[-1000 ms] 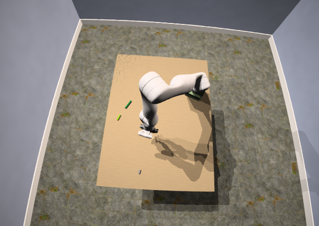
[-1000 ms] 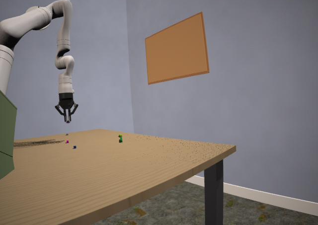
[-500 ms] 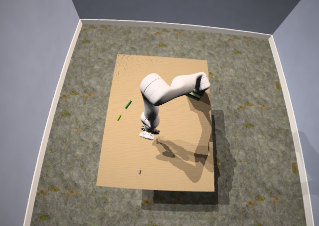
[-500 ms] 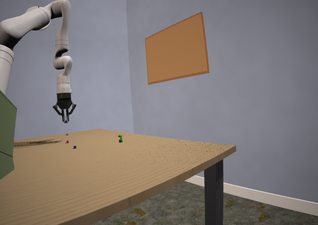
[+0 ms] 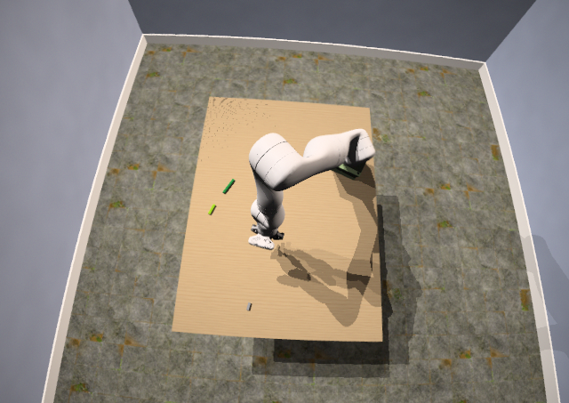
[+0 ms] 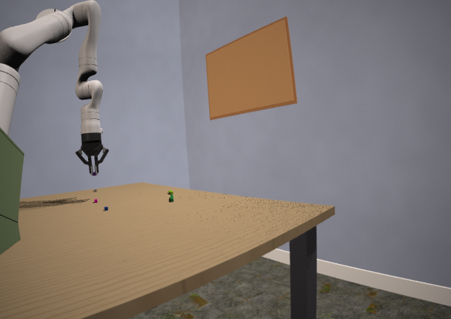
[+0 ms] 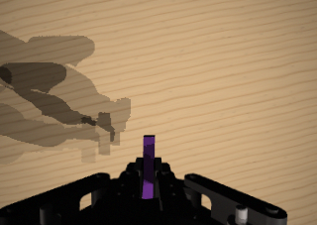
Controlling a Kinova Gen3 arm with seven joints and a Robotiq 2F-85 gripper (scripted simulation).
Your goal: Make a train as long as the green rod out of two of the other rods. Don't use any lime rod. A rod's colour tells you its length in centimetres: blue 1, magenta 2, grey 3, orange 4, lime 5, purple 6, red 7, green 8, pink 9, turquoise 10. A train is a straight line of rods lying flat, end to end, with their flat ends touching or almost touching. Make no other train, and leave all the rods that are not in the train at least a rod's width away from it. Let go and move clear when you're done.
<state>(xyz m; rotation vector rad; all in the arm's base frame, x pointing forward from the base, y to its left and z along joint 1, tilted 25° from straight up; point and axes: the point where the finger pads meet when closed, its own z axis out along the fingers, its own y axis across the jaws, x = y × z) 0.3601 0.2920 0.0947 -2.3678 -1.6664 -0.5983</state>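
Now: the magenta rod 2 cm behind my hand, 4 cm to the right of it and 11 cm below it. Also, from my hand: purple rod: 1 cm below; grey rod: 8 cm ahead, 27 cm to the left, 11 cm below; blue rod: 4 cm behind, 21 cm to the right, 11 cm below.
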